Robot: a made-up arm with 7 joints. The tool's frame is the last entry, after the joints. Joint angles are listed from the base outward. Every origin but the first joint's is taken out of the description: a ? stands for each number. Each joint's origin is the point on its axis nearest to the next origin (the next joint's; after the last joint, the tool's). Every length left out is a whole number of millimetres.
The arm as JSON. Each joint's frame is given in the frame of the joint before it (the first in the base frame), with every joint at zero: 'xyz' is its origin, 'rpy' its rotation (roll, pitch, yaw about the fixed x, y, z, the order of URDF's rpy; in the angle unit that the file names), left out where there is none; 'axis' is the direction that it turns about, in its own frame. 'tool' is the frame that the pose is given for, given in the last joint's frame.
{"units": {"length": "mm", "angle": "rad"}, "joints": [
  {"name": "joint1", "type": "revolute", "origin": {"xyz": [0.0, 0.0, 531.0], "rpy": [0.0, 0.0, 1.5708]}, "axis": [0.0, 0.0, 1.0]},
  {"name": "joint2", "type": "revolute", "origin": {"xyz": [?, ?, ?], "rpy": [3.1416, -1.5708, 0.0]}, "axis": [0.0, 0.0, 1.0]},
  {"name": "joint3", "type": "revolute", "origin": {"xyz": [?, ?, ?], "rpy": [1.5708, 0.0, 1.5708]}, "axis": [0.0, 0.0, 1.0]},
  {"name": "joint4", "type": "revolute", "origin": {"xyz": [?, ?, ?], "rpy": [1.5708, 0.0, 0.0]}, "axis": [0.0, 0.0, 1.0]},
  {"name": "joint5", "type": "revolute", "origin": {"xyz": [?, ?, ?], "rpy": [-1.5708, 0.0, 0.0]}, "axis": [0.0, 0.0, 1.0]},
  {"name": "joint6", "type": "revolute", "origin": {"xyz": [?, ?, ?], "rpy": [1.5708, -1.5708, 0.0]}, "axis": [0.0, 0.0, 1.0]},
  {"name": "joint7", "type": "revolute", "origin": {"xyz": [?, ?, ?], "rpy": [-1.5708, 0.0, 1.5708]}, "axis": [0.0, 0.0, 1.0]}
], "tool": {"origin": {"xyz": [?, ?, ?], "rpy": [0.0, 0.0, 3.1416]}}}
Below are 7 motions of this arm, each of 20 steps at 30 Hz.
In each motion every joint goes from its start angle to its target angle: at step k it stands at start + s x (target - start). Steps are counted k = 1, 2, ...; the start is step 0. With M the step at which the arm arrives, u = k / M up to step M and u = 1 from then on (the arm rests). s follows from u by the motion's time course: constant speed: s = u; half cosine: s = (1 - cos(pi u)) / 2; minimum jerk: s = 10 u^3 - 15 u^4 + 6 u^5.
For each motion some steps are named. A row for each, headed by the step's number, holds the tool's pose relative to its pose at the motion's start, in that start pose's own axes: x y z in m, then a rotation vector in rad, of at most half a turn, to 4 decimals.
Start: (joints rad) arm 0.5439 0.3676 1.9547 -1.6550 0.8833 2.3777 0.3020
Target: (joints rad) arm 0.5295 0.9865 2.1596 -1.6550 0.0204 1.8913 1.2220
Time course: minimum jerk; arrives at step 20
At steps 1, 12, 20:
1: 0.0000 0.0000 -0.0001 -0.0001 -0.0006 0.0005
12: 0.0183 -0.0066 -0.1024 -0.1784 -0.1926 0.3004
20: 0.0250 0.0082 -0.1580 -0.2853 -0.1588 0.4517

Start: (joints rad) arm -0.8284 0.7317 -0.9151 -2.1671 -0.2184 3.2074 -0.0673
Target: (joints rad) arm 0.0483 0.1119 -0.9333 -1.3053 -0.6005 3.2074 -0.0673
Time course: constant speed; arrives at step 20
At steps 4, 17, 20:
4: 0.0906 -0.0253 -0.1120 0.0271 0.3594 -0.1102
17: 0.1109 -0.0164 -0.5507 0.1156 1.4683 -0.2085
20: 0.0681 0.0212 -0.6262 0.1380 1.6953 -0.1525

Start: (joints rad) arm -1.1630 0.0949 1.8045 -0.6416 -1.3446 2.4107 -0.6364
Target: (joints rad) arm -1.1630 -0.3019 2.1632 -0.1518 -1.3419 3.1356 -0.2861
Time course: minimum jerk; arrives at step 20
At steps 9, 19, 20:
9: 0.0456 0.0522 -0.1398 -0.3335 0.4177 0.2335
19: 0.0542 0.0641 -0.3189 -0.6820 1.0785 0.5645
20: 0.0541 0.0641 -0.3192 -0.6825 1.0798 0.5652

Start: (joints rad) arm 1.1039 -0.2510 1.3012 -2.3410 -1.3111 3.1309 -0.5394
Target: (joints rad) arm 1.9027 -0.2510 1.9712 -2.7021 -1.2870 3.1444 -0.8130
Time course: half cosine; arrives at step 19
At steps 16, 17, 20:
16: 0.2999 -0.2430 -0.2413 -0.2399 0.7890 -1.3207
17: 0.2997 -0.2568 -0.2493 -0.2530 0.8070 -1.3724
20: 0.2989 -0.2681 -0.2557 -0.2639 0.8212 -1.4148

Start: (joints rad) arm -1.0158 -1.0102 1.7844 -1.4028 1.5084 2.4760 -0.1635
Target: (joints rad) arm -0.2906 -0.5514 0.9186 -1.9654 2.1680 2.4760 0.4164
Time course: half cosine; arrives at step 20
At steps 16, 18, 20:
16: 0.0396 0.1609 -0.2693 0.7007 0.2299 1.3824
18: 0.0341 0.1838 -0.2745 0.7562 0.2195 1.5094
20: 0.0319 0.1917 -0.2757 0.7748 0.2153 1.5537

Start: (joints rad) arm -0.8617 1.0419 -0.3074 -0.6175 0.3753 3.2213 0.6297
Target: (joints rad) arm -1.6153 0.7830 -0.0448 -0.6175 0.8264 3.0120 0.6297
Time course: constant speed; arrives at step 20
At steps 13, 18, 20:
13: 0.2623 0.1581 -0.0798 -0.1847 0.3057 0.4378
18: 0.3453 0.2036 -0.1461 -0.1917 0.4304 0.5823
20: 0.3749 0.2184 -0.1766 -0.1851 0.4800 0.6345

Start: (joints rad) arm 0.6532 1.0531 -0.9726 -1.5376 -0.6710 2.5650 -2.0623
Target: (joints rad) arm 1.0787 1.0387 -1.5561 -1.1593 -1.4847 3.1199 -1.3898
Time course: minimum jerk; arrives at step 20
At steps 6, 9, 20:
6: -0.0262 -0.0073 -0.0465 -0.0431 -0.2275 0.0271
9: -0.0536 -0.0222 -0.1200 -0.1282 -0.5418 0.0401
20: -0.0707 -0.0837 -0.2977 -0.3444 -1.1361 -0.0771

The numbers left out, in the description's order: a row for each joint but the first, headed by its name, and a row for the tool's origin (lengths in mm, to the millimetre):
joint2: 0.0 0.0 0.0
joint3: 306.0 0.0 0.0
joint4: 66.0 0.0 0.0
joint5: -72.0 333.0 0.0
joint6: 0.0 0.0 0.0
joint7: 0.0 -80.0 0.0
tool: 0.0 0.0 0.0

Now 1 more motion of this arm.
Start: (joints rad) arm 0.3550 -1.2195 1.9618 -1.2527 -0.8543 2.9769 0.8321
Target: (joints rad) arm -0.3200 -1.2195 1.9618 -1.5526 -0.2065 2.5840 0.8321
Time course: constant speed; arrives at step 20
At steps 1, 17, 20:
1: -0.0165 0.0100 0.0187 -0.0245 -0.0625 0.0357
17: -0.3797 0.1849 0.1783 -0.5100 -1.0616 0.5949
20: -0.4587 0.2146 0.1726 -0.6176 -1.2443 0.7005

